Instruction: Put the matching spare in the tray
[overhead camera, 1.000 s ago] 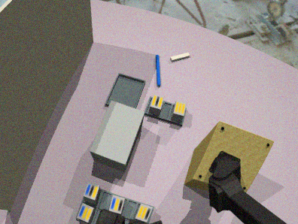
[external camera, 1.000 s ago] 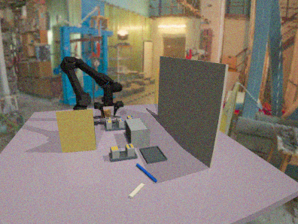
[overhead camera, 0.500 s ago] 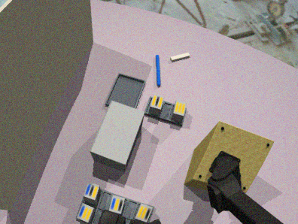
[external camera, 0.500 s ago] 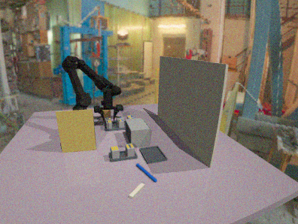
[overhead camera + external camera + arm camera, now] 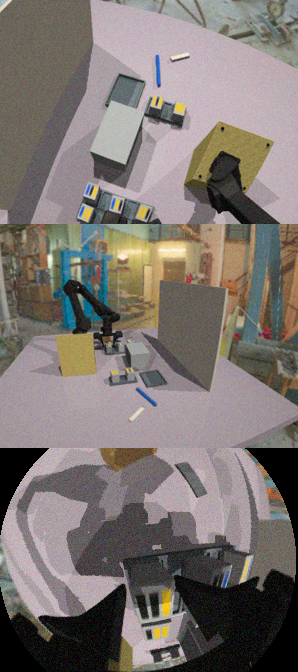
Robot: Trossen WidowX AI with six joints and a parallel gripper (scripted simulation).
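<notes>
Now: the tray 40 cm to the right of my gripper tip, 21 cm ahead of it and 1 cm below it. Also, from my gripper tip: grey spare 2 cm above; mounted unit 22 cm to the right, 16 cm ahead, 3 cm above; rack 39 cm to the right, 6 cm ahead, 1 cm below.
</notes>
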